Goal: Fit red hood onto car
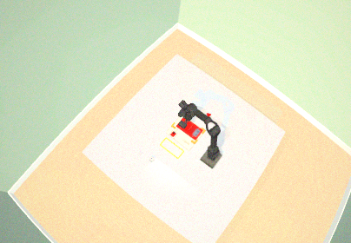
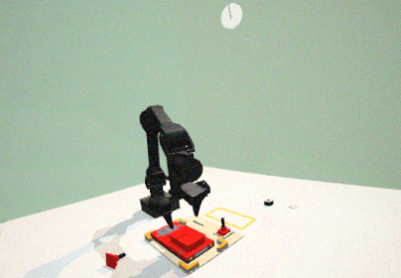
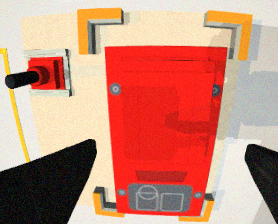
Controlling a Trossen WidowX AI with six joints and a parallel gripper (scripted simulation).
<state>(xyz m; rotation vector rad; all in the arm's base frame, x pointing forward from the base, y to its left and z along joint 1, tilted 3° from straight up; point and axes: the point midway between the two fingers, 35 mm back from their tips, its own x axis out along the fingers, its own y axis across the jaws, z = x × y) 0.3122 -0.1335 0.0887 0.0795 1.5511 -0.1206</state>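
The red hood is 5 cm below my gripper tip. From my gripper tip the other things lie so: grey engine block 7 cm below.
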